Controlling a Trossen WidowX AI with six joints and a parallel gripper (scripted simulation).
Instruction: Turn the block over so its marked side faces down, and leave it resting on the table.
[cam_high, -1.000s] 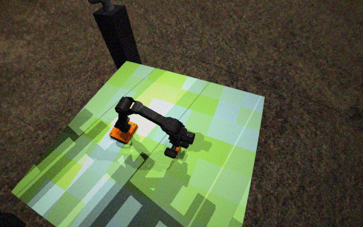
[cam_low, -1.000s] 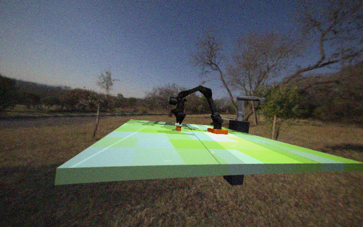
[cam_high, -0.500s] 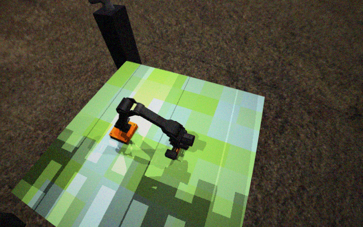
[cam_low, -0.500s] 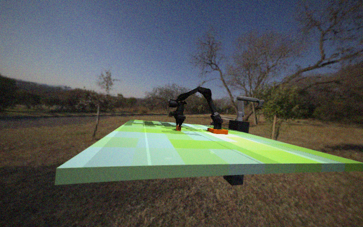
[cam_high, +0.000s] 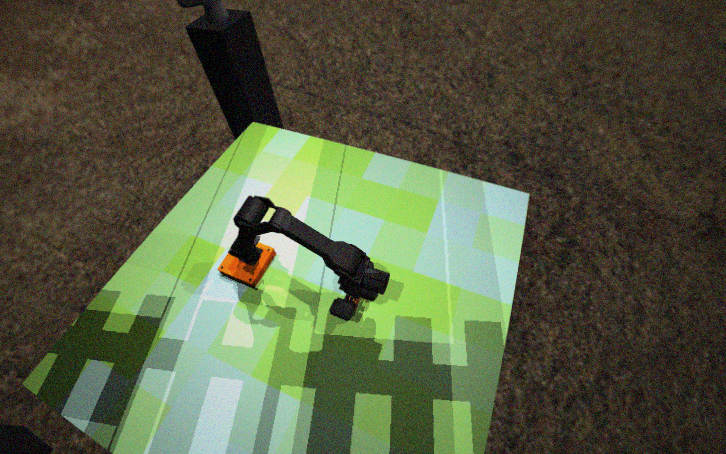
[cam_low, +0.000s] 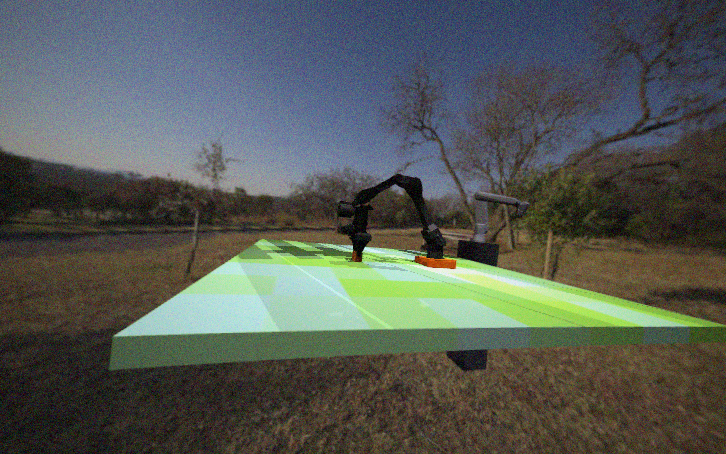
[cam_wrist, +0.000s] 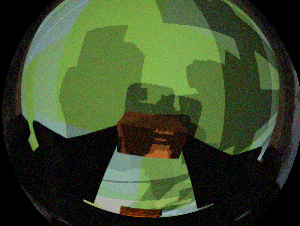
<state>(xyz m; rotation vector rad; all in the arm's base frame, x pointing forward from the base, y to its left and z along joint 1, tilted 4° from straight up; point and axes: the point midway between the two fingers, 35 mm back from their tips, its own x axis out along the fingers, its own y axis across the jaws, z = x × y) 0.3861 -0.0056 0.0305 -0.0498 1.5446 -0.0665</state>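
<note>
The orange block is 10 mm below my gripper tip and 10 mm behind it.
</note>
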